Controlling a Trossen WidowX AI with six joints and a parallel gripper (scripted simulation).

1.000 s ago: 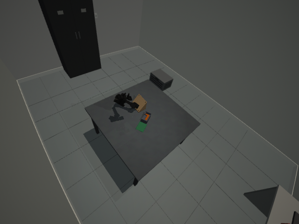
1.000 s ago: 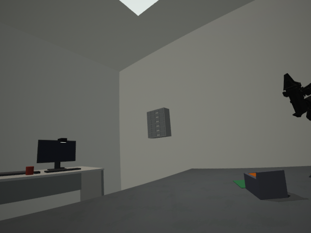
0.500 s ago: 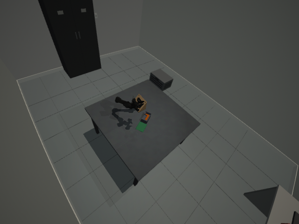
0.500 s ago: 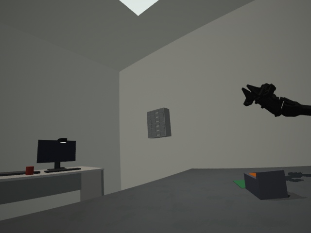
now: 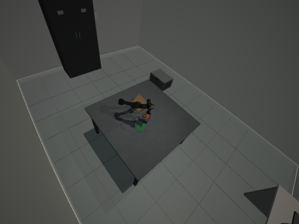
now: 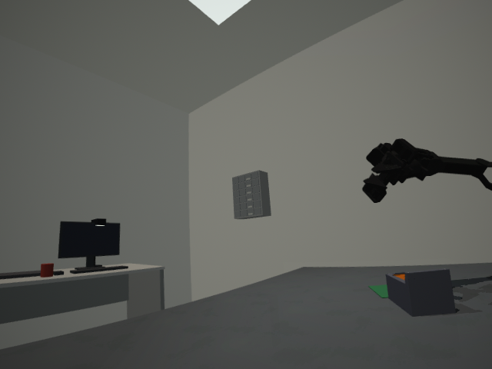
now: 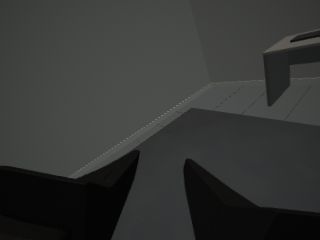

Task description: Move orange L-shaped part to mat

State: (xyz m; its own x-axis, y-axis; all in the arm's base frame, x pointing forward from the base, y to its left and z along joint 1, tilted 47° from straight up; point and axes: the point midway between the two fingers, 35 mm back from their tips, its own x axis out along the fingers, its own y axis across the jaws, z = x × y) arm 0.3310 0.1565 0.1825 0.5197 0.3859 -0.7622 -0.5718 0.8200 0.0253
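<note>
The orange L-shaped part lies 270 mm below my gripper tip, 70 mm behind it and 30 mm to the right of it. Round my gripper tip: green mat (330 mm below, 190 mm to the right, 10 mm behind).
</note>
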